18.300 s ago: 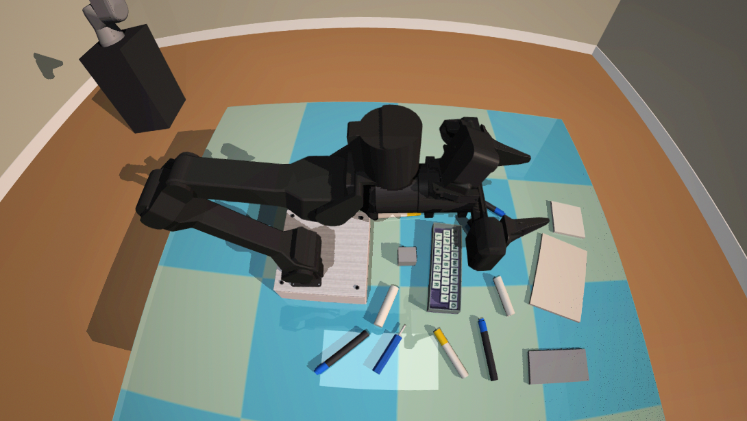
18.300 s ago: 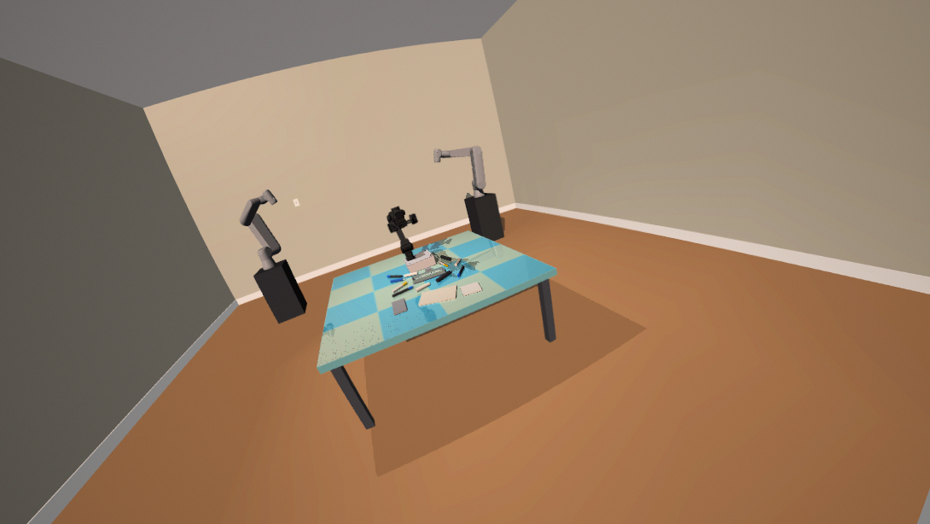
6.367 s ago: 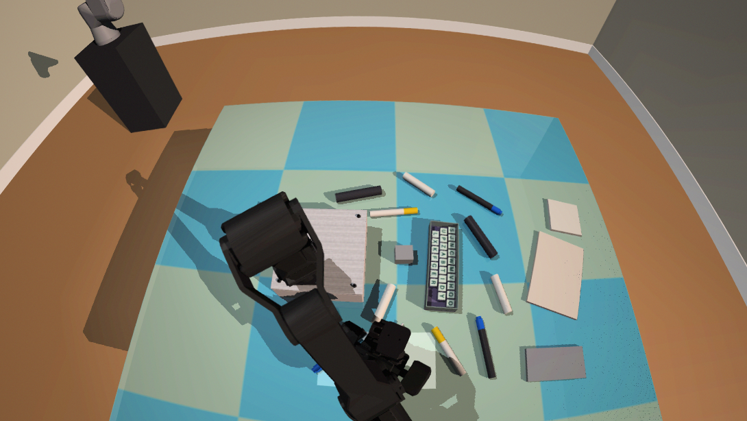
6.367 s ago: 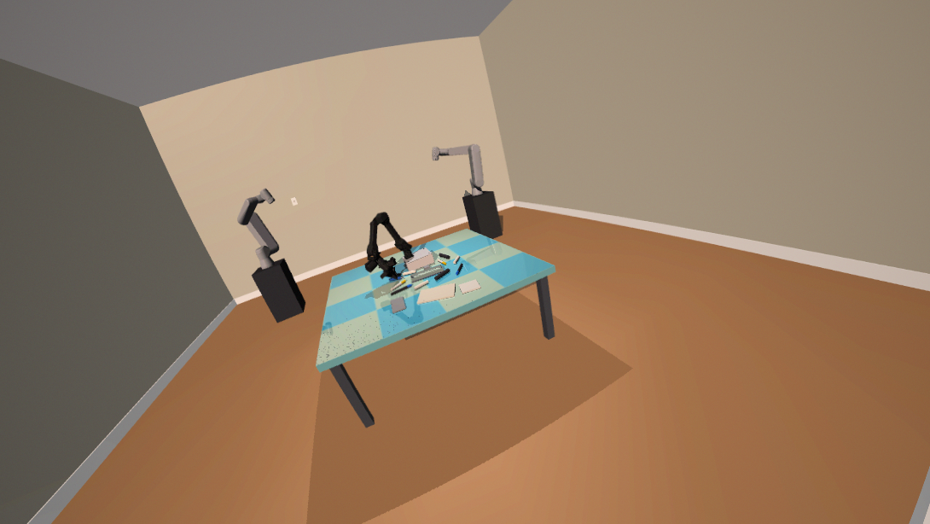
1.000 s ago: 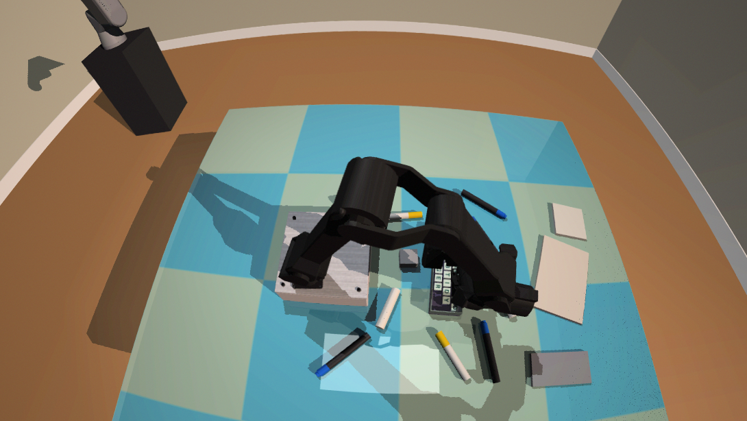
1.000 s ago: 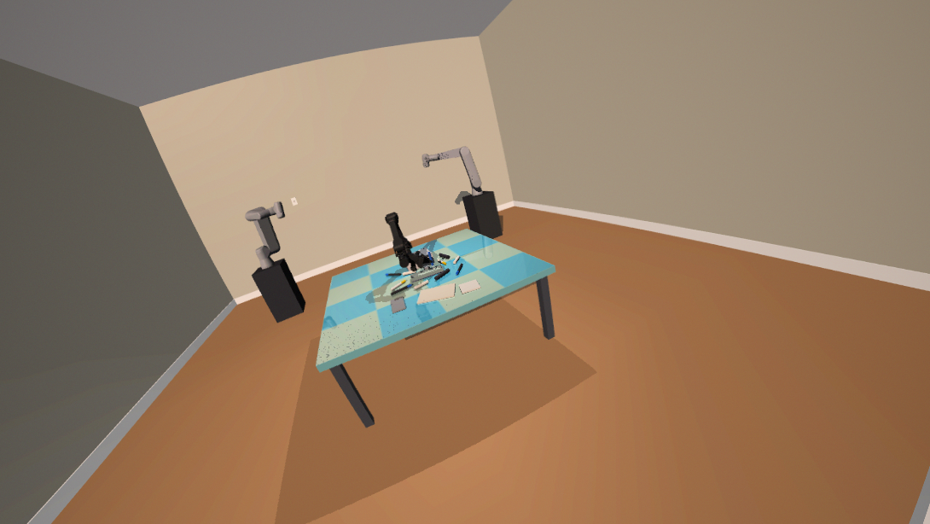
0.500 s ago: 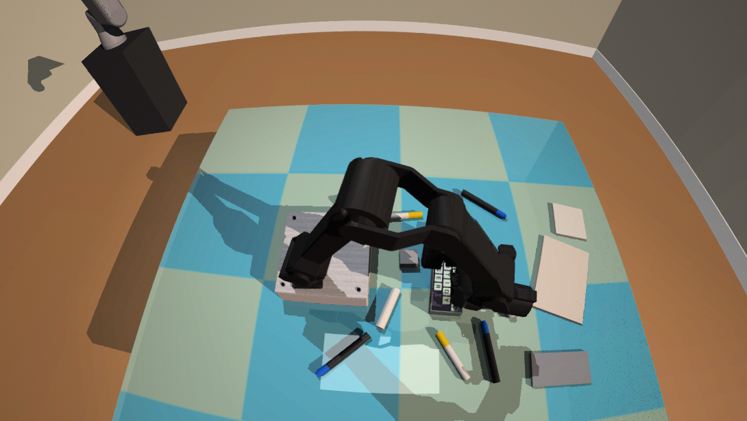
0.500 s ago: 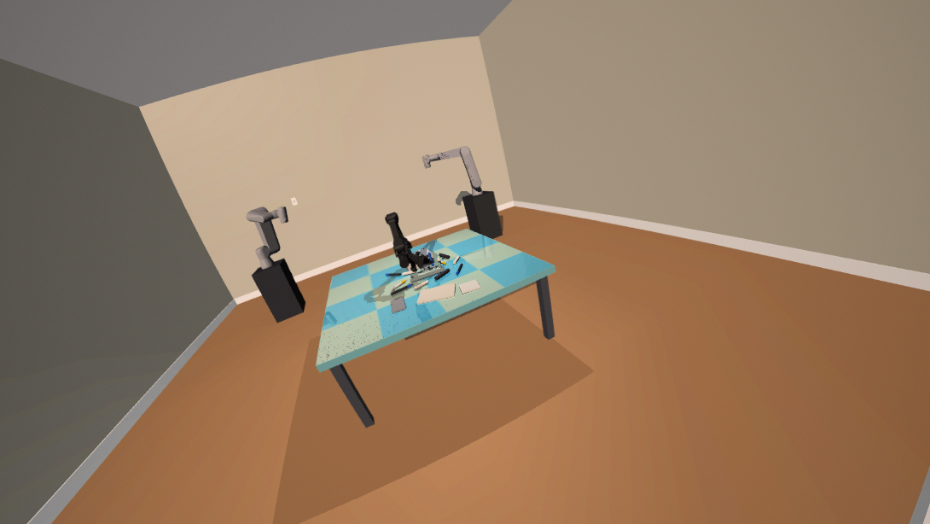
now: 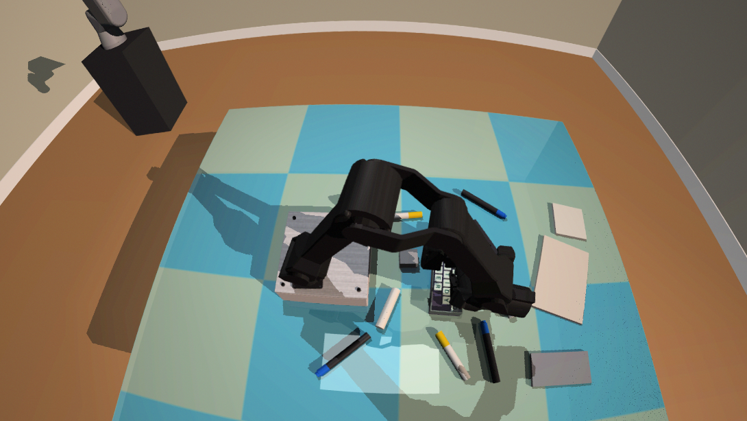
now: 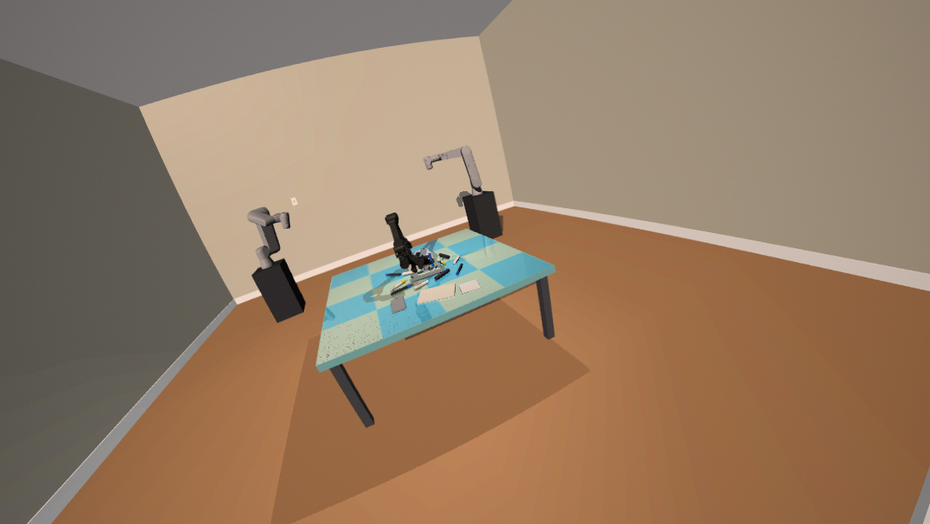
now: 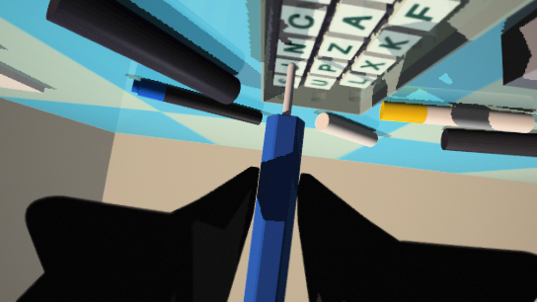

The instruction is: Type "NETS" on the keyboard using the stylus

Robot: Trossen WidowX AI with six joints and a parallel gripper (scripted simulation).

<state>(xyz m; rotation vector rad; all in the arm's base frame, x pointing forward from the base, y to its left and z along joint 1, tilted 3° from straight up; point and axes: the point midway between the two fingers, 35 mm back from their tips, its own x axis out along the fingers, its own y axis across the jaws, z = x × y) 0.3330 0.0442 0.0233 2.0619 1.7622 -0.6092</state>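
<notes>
Right now my gripper tip is 12 cm past the grey cube, 2 cm to the left of it and 7 cm above it. Round my gripper tip: stylus: 1 cm below; then grey pad: 22 cm ahead, 31 cm to the right, 8 cm below.
</notes>
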